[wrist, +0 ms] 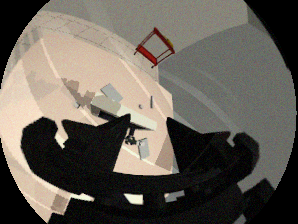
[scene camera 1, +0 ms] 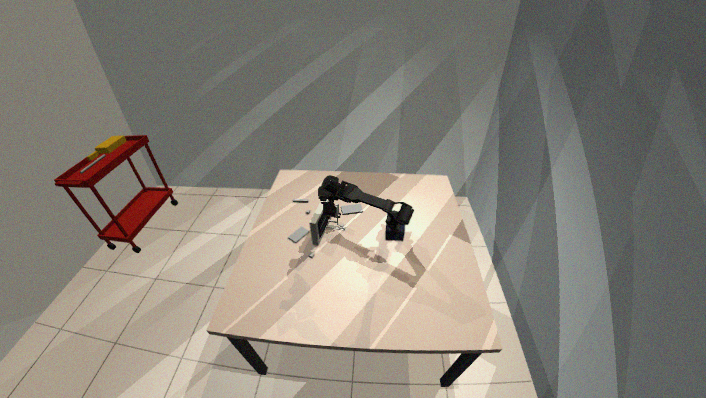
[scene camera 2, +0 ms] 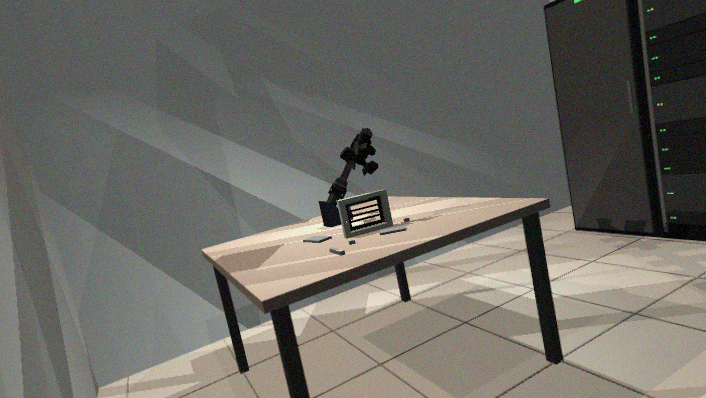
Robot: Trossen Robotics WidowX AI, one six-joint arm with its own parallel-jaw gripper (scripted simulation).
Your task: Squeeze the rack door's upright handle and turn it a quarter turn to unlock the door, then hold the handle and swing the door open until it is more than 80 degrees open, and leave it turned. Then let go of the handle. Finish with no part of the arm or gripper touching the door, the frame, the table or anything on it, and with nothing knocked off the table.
same spot on grey rack frame: [wrist: 99, 103] = [scene camera 1: 315, 220]
